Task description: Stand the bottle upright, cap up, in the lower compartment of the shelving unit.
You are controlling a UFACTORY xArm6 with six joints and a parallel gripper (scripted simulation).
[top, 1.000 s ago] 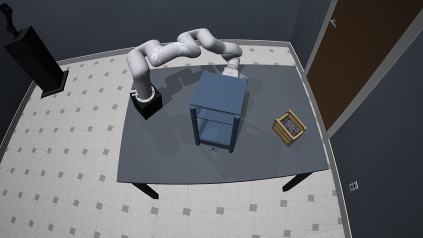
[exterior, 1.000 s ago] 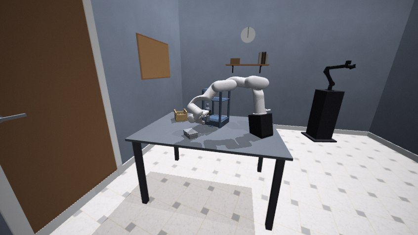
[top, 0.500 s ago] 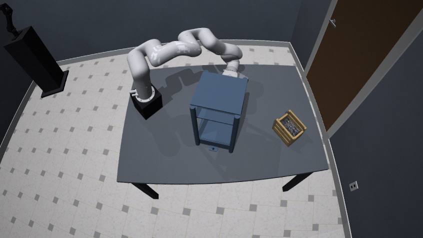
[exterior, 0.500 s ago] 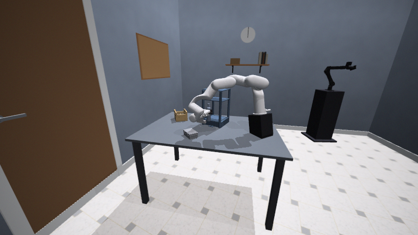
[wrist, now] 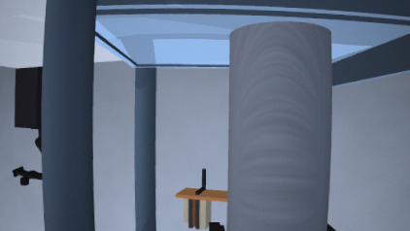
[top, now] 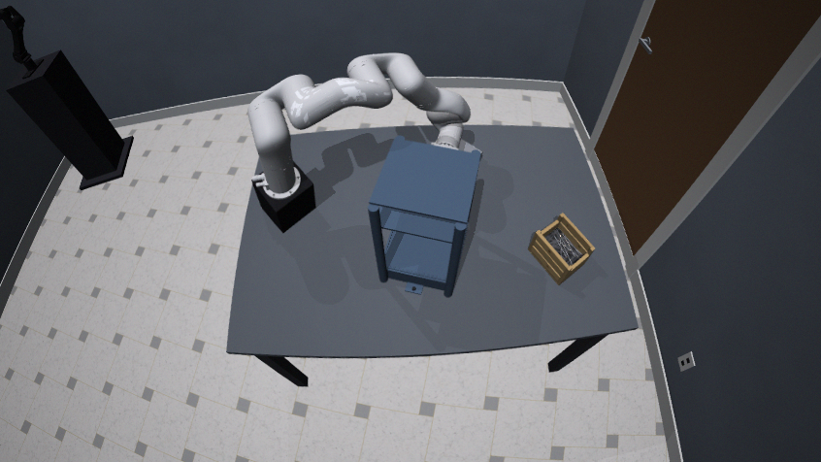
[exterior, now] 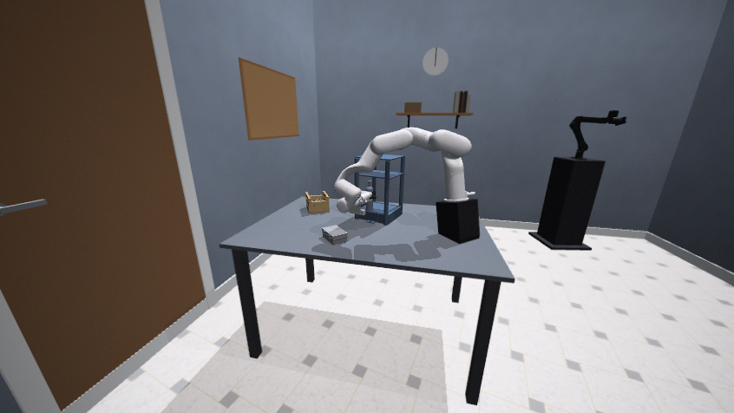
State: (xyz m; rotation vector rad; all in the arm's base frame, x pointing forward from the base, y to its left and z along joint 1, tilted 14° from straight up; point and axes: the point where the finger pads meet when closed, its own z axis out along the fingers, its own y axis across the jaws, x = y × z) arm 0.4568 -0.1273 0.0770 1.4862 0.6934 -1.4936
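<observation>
Now: the blue shelving unit 60 mm behind my hand, 120 mm to the right of it and 10 mm above it. From my hand the other things lie so: grey box: 180 mm ahead, 240 mm to the left, 150 mm below; bottle: 10 mm above; wooden crate: 360 mm ahead, 240 mm to the right, 130 mm below.
</observation>
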